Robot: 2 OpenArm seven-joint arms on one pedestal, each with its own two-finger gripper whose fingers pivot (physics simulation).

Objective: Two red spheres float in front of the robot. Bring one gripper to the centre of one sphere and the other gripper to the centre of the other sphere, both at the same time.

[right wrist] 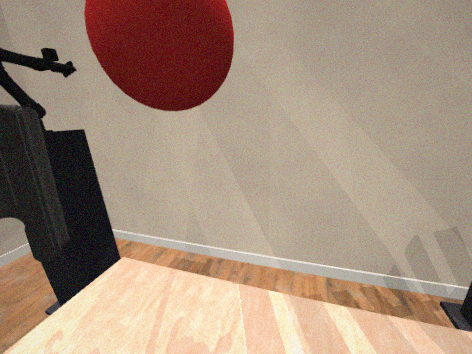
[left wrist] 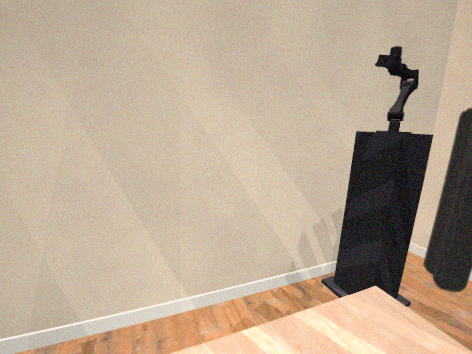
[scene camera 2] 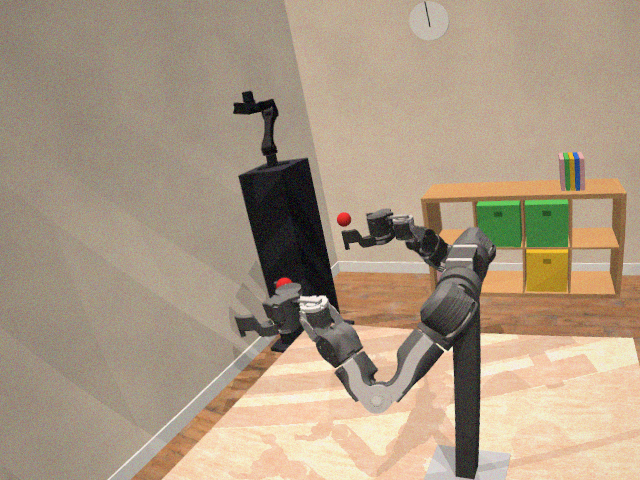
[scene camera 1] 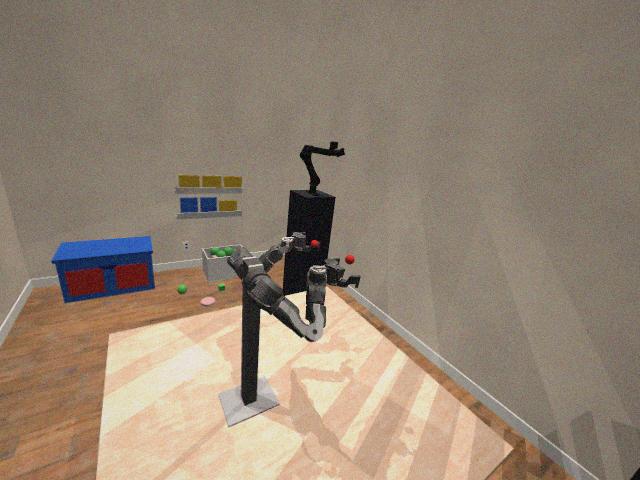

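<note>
One red sphere point(scene camera 1: 314, 243) point(scene camera 2: 282, 282) floats close to my left gripper point(scene camera 1: 310, 248) point(scene camera 2: 253, 322). It overlaps this gripper's finger in scene camera 1 and is partly hidden behind the gripper's top in scene camera 2. The left gripper is open and empty; the sphere does not show in the left wrist view. The other red sphere point(scene camera 1: 349, 259) point(scene camera 2: 343, 219) point(right wrist: 160, 45) floats above the fingers of my right gripper point(scene camera 1: 351, 273) point(scene camera 2: 354, 237), which is open and empty. In the right wrist view it is large and cut by the top edge.
A black pedestal point(scene camera 1: 307, 222) point(scene camera 2: 286, 227) point(left wrist: 380, 210) point(right wrist: 85, 210) carrying a black arm point(scene camera 1: 310, 162) point(scene camera 2: 268, 129) point(left wrist: 404, 97) stands beyond the spheres by the wall. A blue cabinet point(scene camera 1: 105, 249) and a grey bin point(scene camera 1: 219, 269) stand at the left in scene camera 1.
</note>
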